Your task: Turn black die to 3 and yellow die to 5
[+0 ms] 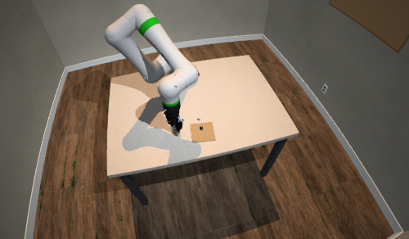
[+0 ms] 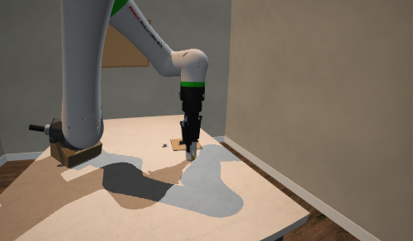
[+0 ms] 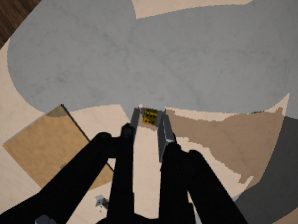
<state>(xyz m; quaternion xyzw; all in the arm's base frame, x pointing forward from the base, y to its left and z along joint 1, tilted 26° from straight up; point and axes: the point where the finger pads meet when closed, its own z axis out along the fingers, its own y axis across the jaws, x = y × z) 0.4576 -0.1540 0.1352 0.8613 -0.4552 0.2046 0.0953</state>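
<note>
Now: hand 3 cm above the yellow die and 1 cm to the left of it. Also, from my hand: tan mat 15 cm to the left, 5 cm ahead, 4 cm below; white die 17 cm to the left, 5 cm behind, 3 cm below; black die 16 cm to the left, 3 cm below, 3 cm ahead.
</note>
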